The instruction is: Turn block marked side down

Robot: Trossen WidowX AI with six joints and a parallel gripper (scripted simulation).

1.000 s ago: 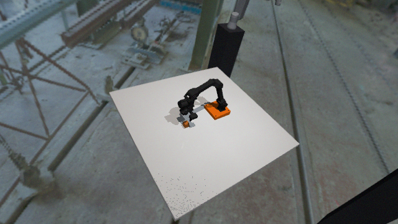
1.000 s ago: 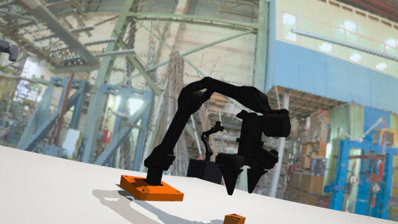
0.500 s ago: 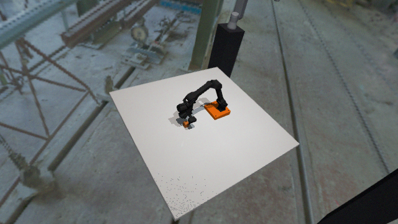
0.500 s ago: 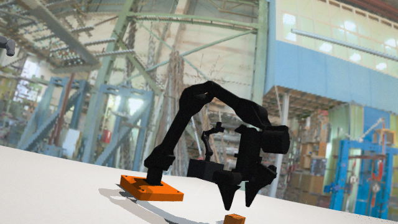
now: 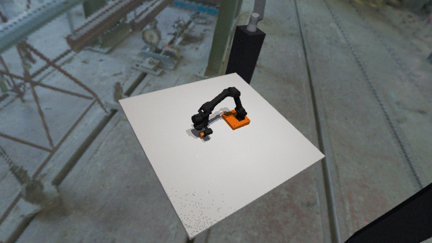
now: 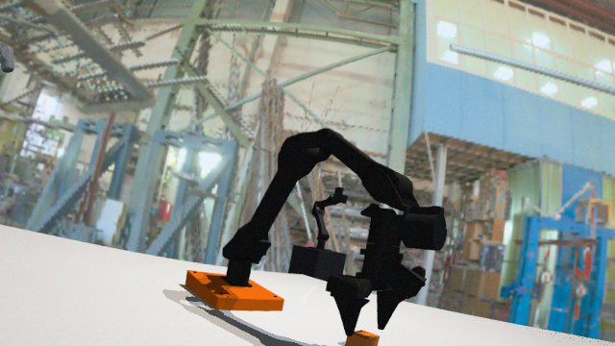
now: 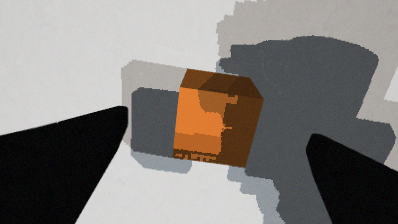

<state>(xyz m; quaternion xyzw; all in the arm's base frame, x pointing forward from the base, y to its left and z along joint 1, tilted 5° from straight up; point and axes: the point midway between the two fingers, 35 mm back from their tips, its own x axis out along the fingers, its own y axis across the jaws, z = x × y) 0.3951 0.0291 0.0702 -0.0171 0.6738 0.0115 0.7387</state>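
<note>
Right now the block is 2 cm below my gripper tip and 1 cm behind it.
</note>
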